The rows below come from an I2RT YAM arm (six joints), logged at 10 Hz.
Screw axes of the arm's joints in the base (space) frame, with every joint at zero. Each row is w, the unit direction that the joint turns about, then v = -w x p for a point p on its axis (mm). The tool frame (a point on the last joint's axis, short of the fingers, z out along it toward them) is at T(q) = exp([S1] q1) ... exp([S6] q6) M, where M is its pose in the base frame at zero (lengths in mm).
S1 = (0, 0, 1, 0, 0, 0)
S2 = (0, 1, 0, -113.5, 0, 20)
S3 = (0, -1, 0, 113.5, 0, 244)
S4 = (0, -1, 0, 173.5, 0, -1)
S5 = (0, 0, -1, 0, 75, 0)
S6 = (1, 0, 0, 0, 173.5, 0)
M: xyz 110.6 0 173.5 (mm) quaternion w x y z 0.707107 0 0.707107 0
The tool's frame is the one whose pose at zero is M.
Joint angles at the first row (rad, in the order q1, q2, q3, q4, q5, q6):
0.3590 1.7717 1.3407 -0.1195 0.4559 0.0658
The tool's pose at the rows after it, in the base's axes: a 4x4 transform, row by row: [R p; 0 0 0 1], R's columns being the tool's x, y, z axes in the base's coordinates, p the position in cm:
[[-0.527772 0.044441 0.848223 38.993], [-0.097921 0.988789 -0.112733 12.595], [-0.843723 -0.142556 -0.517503 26.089], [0 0 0 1]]
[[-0.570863 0.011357 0.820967 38.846], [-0.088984 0.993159 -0.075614 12.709], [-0.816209 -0.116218 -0.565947 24.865], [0 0 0 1]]
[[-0.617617 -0.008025 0.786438 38.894], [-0.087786 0.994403 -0.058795 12.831], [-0.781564 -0.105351 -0.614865 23.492], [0 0 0 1]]
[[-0.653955 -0.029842 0.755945 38.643], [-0.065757 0.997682 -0.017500 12.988], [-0.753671 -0.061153 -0.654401 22.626], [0 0 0 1]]
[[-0.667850 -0.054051 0.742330 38.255], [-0.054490 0.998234 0.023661 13.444], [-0.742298 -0.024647 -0.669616 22.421], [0 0 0 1]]
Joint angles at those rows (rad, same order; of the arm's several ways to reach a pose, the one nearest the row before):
0.3467 1.7779 1.3346 -0.1549 0.4052 0.0951
0.3467 1.7901 1.3193 -0.1779 0.3576 0.1180
0.3467 1.8147 1.3146 -0.2070 0.3284 0.1349
0.3482 1.8223 1.3039 -0.2301 0.2780 0.1686
0.3589 1.8178 1.2947 -0.2378 0.2409 0.1902

